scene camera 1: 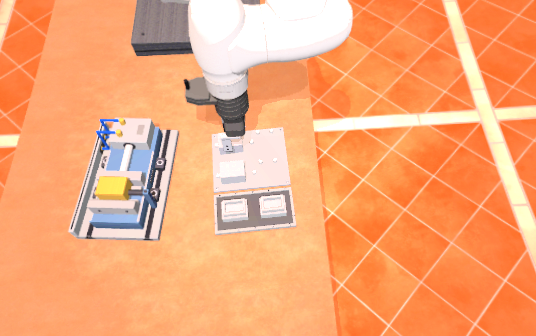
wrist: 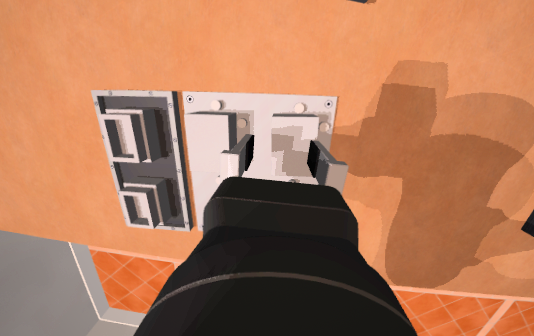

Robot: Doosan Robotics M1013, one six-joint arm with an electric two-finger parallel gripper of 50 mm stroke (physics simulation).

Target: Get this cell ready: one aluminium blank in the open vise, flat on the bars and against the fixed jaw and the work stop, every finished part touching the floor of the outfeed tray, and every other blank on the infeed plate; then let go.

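Places are measured from the arm's base along level axes (x ahead, y left, z up), in centimetres.
Pixels of known places: gripper, fingertip midpoint: (scene camera 1: 228, 140) (wrist: 281, 149).
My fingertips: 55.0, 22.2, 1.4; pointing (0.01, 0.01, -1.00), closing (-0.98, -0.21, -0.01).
Note:
Ahead of a thing's pixels: the offset from my fingertips to its top centre, as dx, dy, dz. "*": to the spot under its first point.
My gripper (scene camera 1: 228, 145) (wrist: 281, 149) is open and empty, over one pale blank @[-1.3, -0.1, -1.4] (wrist: 294, 131) on the infeed plate @[+1.5, +5.3, -5.0] (scene camera 1: 270, 176) (wrist: 261, 107); its fingers stand on either side of that blank in the wrist view. Their height above it is hard to tell. A second blank @[+7.1, +2.2, -1.4] (scene camera 1: 232, 171) (wrist: 209, 135) lies on the same plate, nearer the tray. Two finished parts with recessed tops, one @[+16.8, +4.7, -1.7] (scene camera 1: 234, 209) and another @[+14.4, +13.4, -1.7] (scene camera 1: 272, 205), sit in the dark outfeed tray (scene camera 1: 253, 218) (wrist: 147, 171). The blue vise @[+12.3, -22.5, +4.1] (scene camera 1: 117, 218) stands at left; a yellow block @[+18.9, -21.4, +5.8] (scene camera 1: 113, 188) shows between its grey jaws.
Small white pegs stand on the infeed plate. A blue bracket @[* +18.8, -13.9, +1.2] (scene camera 1: 150, 198) stands beside the vise jaws, and blue nozzles with yellow tips @[* +5.0, -24.5, +5.0] (scene camera 1: 119, 133) stand at its rear. A dark ridged block (scene camera 1: 162, 37) lies behind. The table's right edge runs beyond the plate and tray.

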